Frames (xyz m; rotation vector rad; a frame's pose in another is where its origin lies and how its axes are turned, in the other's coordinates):
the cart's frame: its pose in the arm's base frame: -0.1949 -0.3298 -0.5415 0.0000 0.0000 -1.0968
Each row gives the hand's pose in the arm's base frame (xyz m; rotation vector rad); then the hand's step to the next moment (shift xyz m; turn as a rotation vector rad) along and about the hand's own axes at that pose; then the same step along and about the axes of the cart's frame.
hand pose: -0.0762 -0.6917 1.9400 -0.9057 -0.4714 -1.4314
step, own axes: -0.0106 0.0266 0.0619 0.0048 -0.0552 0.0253
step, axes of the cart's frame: -0.0280 0.0580 0.0225 -0.0408 -0.0315 0.0325
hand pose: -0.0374 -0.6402 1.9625 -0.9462 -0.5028 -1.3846
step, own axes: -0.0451 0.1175 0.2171 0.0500 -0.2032 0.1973
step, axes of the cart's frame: -0.0997 0.2237 0.0547 -0.1941 -0.0615 0.2031
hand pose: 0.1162 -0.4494 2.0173 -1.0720 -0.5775 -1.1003
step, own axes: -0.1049 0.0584 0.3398 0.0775 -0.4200 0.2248
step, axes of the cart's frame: -0.2919 0.2092 0.0303 -0.2780 -0.2258 0.3235
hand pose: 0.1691 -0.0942 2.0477 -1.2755 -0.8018 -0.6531
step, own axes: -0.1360 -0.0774 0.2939 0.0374 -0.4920 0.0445
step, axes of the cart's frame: -0.3282 -0.0410 -0.0385 -0.1323 -0.3598 0.3138
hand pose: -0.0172 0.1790 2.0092 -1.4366 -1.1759 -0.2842
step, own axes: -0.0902 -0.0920 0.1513 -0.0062 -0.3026 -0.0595
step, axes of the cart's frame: -0.1412 -0.1294 -0.0530 0.0085 -0.2390 0.1949
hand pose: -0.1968 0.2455 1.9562 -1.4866 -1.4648 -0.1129
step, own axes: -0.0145 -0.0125 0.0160 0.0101 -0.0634 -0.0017
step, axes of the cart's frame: -0.0082 -0.0211 -0.0105 -0.0131 -0.0458 0.0431
